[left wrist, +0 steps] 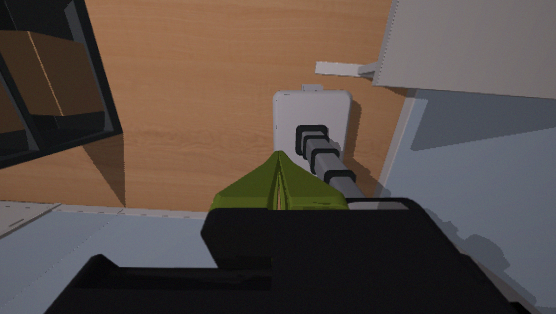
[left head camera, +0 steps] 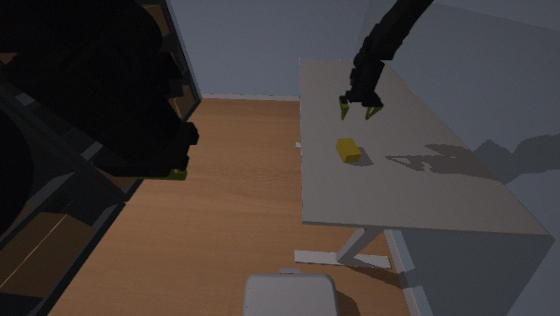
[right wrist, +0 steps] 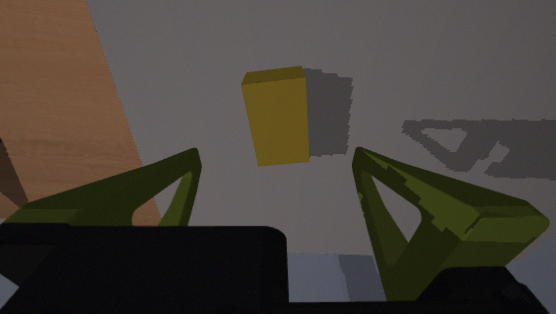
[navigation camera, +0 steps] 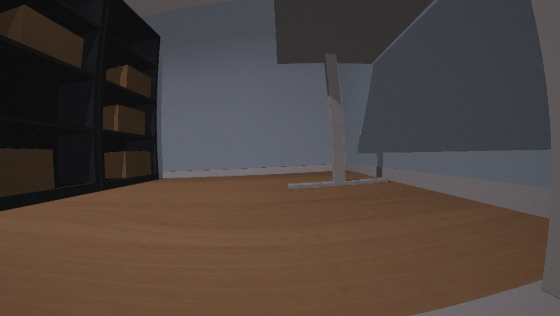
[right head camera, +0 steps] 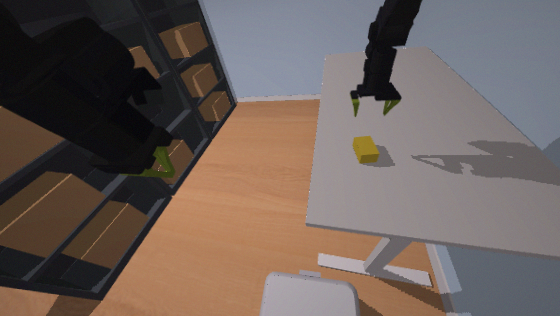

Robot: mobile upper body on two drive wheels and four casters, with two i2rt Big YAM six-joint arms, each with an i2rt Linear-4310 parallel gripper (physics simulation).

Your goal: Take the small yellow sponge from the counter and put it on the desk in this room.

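Frame: origin at the left arm's base, x ahead, y left, z up, level; centimetres.
Seen in the pictures: left gripper, between the fingertips: (left wrist: pixel 278 157) (left head camera: pixel 184 176) (right head camera: pixel 172 174); right gripper, between the fingertips: (left head camera: pixel 354 119) (right wrist: pixel 276 156) (right head camera: pixel 369 115).
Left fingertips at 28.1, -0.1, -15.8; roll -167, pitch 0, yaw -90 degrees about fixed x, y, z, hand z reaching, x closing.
A point is followed by its place in that frame, as x, y, z.
The small yellow sponge (left head camera: pixel 347 149) {61.7, -43.5, -41.5} (right head camera: pixel 365 148) {61.8, -44.3, -41.5} (right wrist: pixel 277 122) {64.3, -44.6, -41.5} lies flat on the grey-white desk (left head camera: pixel 345 200) {41.1, -38.7, -46.0} (right head camera: pixel 350 205) {40.6, -37.2, -46.0} (right wrist: pixel 200 40) {71.5, -36.5, -46.0}, near its floor-side long edge. My right gripper (left head camera: pixel 356 119) {67.4, -44.6, -30.9} (right head camera: pixel 370 115) {67.4, -44.6, -30.9} (right wrist: pixel 276 156) {67.4, -44.6, -30.9} is open and empty. It hangs above the desk, apart from the sponge, which shows beyond the fingertips in the right wrist view. My left gripper (left wrist: pixel 278 157) {28.1, -0.1, -15.8} is shut and empty, away from the desk at the left of both head views. The underside of the desk (navigation camera: pixel 325 30) {138.2, -58.7, -48.5} shows in the navigation camera. The counter does not show clearly in any view.
A dark shelf unit (right head camera: pixel 218 131) {203.9, 119.7, -139.6} (navigation camera: pixel 102 95) {189.3, 121.5, -57.9} with several brown boxes (right head camera: pixel 52 207) {39.1, 133.3, -68.1} (navigation camera: pixel 125 120) {222.8, 121.6, -75.0} stands at the left. The desk's leg (left head camera: pixel 355 245) {43.0, -59.8, -100.0} (navigation camera: pixel 336 125) {167.0, -69.4, -100.7} stands on a floor foot. The robot's white base (left head camera: pixel 290 297) {20.4, -22.2, -115.0} (right head camera: pixel 310 297) {22.0, -23.5, -115.0} (left wrist: pixel 285 112) {18.8, -4.7, -115.0} is near the desk's front end. Walls stand behind and at the right.
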